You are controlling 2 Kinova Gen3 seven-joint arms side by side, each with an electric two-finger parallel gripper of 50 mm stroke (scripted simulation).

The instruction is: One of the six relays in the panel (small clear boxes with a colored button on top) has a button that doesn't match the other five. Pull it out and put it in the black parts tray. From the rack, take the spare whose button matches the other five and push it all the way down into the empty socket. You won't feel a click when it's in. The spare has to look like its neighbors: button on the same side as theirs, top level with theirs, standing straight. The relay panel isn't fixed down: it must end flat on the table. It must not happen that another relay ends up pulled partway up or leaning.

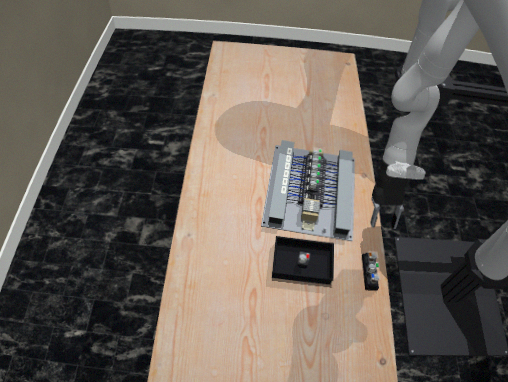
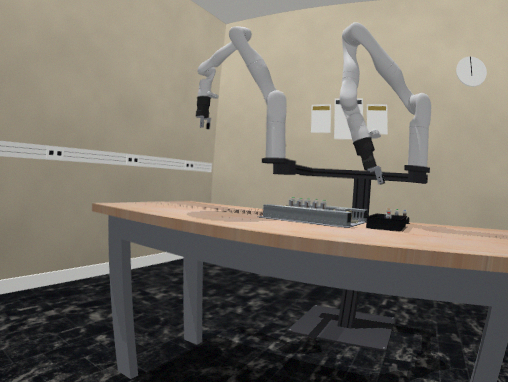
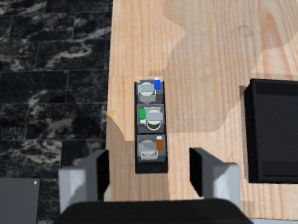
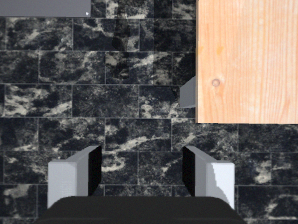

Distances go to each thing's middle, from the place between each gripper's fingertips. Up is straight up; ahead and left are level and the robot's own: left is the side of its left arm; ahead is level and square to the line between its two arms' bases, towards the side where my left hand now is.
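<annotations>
The black parts tray (image 1: 320, 269) is 20 cm ahead of my left hand, 4 cm to the left of it and 14 cm below it. Counted from that same left hand, the relay panel (image 1: 299, 208) is 14 cm ahead of it, 21 cm to the right of it and 13 cm below it. As for the spare rack (image 3: 144, 167), I see my left gripper (image 1: 382, 225) 1 cm short of it, 7 cm to the right of it and 15 cm above it.
From my right hand, the black parts tray is 980 mm to the left of it, 460 mm ahead of it and 390 mm below it, while the spare rack is 1010 mm to the left of that hand, 270 mm ahead of it and 400 mm below it. And with the relay panel, my right hand is 400 mm short of it, 730 mm to the right of it and 390 mm above it.
</annotations>
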